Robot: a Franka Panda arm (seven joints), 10 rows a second.
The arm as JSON. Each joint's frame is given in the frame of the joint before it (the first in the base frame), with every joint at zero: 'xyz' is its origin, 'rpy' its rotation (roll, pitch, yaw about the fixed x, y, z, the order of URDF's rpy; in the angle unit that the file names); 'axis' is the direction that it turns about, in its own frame. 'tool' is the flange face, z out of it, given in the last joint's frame.
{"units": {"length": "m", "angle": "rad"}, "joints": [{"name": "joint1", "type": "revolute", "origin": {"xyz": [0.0, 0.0, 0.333], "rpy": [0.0, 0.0, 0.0]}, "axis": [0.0, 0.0, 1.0]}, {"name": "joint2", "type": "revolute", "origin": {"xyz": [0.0, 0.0, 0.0], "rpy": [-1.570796, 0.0, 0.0]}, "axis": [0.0, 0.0, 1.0]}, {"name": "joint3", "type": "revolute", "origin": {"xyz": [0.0, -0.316, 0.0], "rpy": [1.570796, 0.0, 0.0]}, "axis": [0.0, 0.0, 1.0]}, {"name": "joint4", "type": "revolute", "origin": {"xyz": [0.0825, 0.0, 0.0], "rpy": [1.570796, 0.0, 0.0]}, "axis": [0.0, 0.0, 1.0]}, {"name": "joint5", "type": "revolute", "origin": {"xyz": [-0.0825, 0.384, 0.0], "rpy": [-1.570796, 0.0, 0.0]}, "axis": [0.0, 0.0, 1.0]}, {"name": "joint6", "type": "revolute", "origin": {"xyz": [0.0, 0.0, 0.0], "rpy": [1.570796, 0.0, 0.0]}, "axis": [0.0, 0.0, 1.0]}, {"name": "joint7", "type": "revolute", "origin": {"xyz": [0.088, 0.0, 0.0], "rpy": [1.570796, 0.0, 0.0]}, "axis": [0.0, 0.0, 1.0]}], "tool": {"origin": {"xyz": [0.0, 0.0, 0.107], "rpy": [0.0, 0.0, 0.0]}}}
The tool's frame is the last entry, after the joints.
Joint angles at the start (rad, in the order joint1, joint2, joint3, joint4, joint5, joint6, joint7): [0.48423, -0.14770, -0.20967, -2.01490, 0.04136, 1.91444, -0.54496]
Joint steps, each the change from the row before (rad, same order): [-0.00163, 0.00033, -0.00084, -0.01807, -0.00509, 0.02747, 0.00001]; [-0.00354, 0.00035, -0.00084, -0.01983, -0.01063, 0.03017, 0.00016]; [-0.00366, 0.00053, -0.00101, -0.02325, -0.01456, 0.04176, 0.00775]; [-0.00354, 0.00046, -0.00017, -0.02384, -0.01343, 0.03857, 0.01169]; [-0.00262, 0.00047, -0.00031, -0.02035, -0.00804, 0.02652, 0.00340]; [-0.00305, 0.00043, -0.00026, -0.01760, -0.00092, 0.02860, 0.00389]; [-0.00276, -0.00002, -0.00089, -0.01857, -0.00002, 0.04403, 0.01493]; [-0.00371, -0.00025, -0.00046, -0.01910, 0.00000, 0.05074, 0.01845]
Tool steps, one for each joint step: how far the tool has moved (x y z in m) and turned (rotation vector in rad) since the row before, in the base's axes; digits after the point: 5 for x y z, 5 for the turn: [0.00075, -0.00143, -0.00640, -0.00247, -0.01009, -0.00223]; [0.00096, -0.00273, -0.00700, -0.00723, -0.01242, -0.00231]; [0.00149, -0.00291, -0.00761, -0.00819, -0.02061, -0.00868]; [0.00064, -0.00238, -0.00807, -0.00755, -0.01655, -0.01105]; [-0.00035, -0.00184, -0.00750, -0.00536, -0.00734, -0.00324]; [0.00011, -0.00157, -0.00590, 0.00232, -0.01025, -0.00686]; [0.00120, -0.00146, -0.00455, 0.00841, -0.02379, -0.01877]; [0.00153, -0.00166, -0.00389, 0.01086, -0.02972, -0.02285]
